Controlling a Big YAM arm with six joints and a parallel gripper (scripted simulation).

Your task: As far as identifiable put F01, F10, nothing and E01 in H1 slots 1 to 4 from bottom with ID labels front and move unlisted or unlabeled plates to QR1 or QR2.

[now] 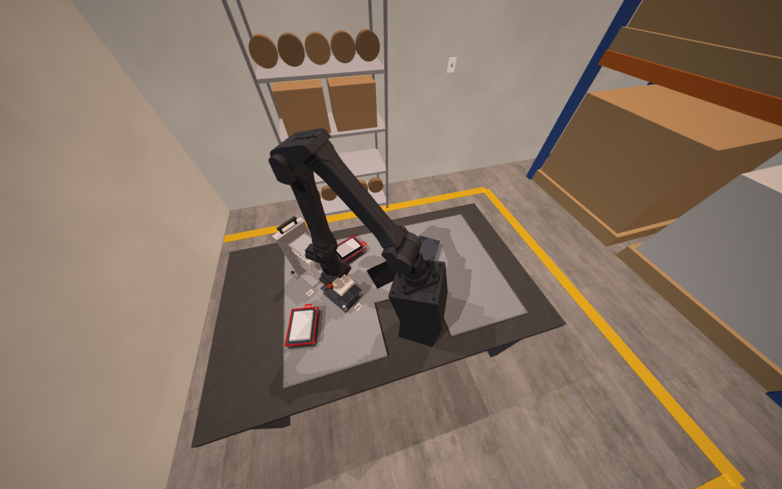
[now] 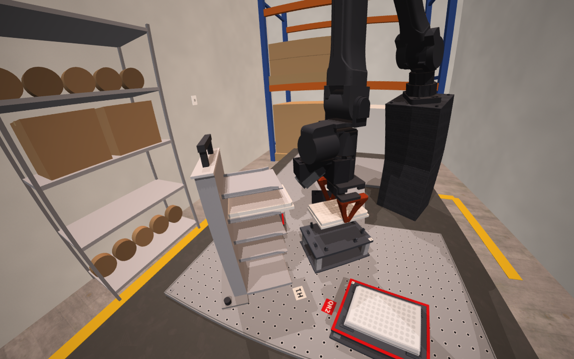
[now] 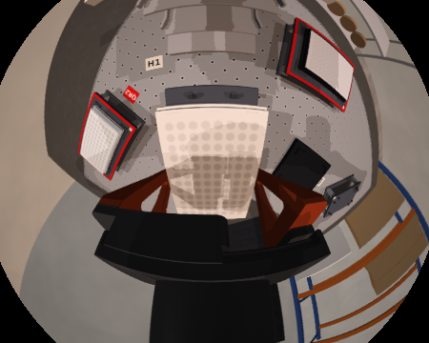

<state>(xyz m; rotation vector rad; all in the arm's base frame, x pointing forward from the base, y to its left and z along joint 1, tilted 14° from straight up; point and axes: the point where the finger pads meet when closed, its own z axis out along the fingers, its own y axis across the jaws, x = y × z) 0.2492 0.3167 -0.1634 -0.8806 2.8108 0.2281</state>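
My gripper is now 80 mm above the dark regrip nest. Also, from my hand: H1 deck label: 160 mm to the left, 140 mm below, 50 mm ahead; quarantine nest QR2: 190 mm to the left, 120 mm behind, 100 mm below; plate hotel H1: 220 mm ahead, 160 mm to the left, 10 mm above.
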